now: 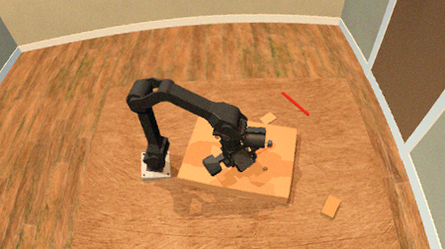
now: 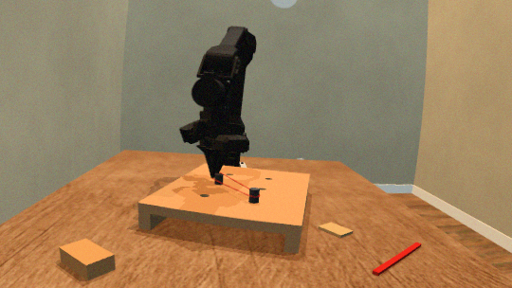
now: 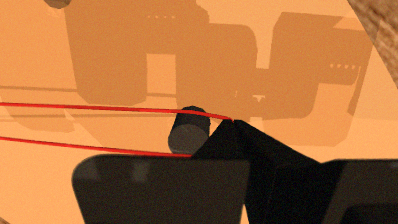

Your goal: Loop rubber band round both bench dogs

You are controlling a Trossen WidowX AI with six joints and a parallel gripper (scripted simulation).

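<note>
Right now my hand is 3 cm short of the light wooden board, 6 cm to the right of it and 6 cm above it. The rest, counted from my hand: thin tan tile: 14 cm ahead, 25 cm to the left, 9 cm below; red stick: 27 cm ahead, 33 cm to the left, 9 cm below; tan block: 34 cm ahead, 15 cm to the right, 8 cm below.
</note>
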